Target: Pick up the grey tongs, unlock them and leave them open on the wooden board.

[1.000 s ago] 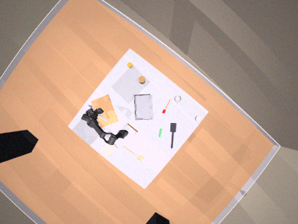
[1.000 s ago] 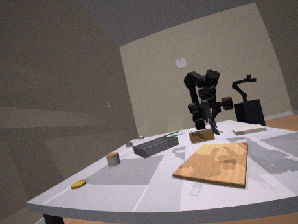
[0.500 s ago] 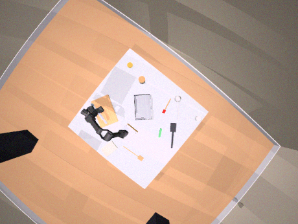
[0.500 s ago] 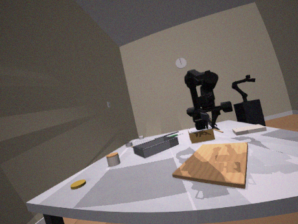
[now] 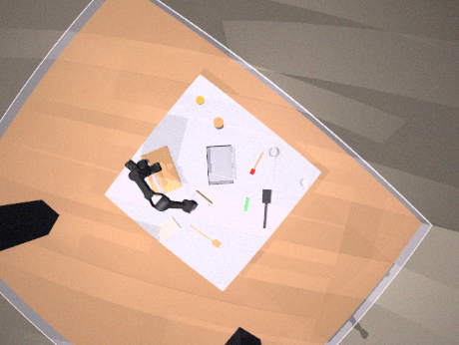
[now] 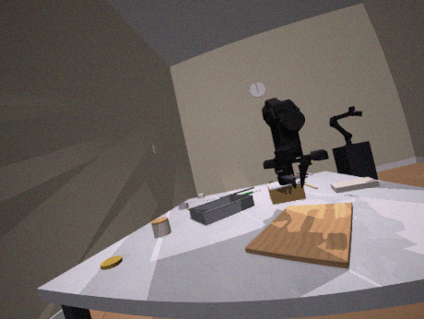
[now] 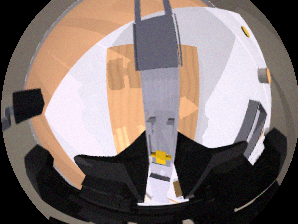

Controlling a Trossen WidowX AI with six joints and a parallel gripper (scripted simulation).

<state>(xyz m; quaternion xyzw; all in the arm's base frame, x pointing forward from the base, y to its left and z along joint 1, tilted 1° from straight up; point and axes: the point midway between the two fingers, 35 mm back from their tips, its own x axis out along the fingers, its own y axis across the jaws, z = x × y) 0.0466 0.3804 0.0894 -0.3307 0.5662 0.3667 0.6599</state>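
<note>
The wooden board lies 12 cm below my gripper tip and 1 cm to the right of it. The rest, counted from my gripper tip: yellow lock piece (4 cm above, 1 cm to the right, 1 cm behind); roasting tin (37 cm to the right, 32 cm ahead, 10 cm below); white slab (35 cm behind, 33 cm to the right, 12 cm below).
</note>
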